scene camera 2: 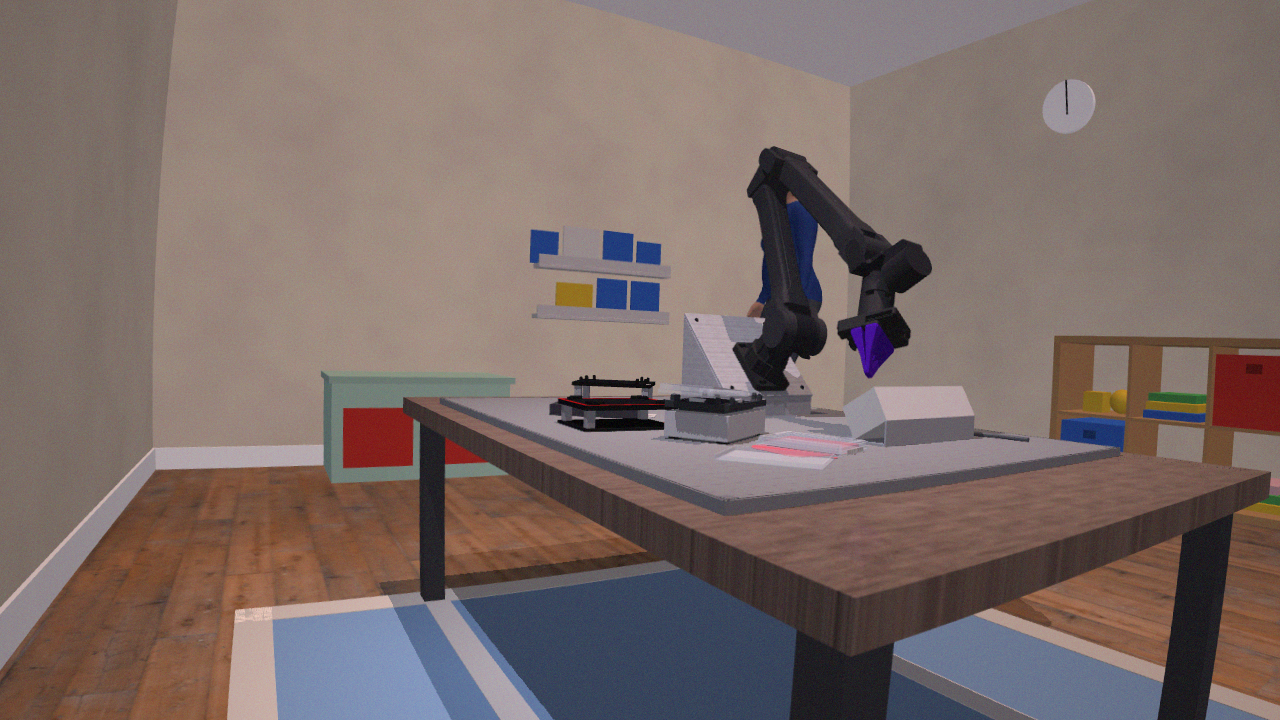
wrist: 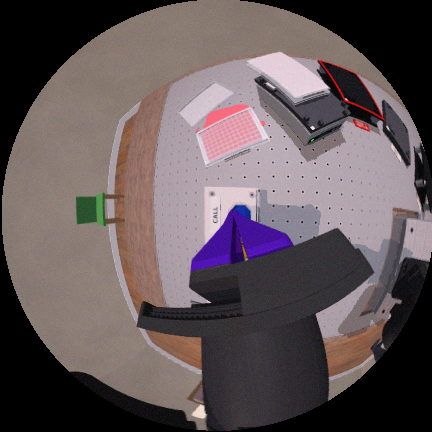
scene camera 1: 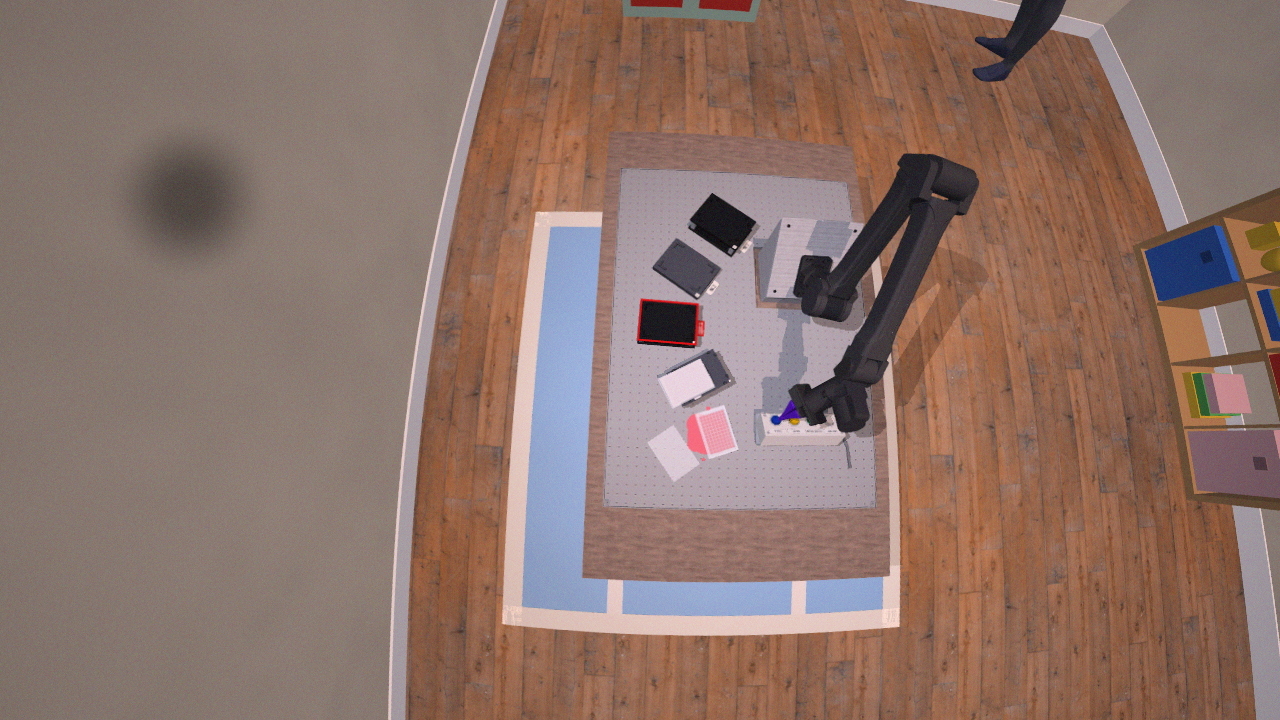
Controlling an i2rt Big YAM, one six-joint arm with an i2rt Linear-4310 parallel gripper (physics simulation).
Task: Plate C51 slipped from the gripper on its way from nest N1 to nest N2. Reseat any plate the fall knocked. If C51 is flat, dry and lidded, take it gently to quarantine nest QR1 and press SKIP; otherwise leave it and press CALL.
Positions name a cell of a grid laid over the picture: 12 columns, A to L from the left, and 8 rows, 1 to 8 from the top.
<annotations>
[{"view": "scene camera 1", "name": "my gripper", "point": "H5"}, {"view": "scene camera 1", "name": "pink well plate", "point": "G5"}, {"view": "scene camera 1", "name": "white sheet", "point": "G5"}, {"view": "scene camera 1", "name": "white-lidded plate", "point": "G5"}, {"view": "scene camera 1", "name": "white button box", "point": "H5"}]
</annotations>
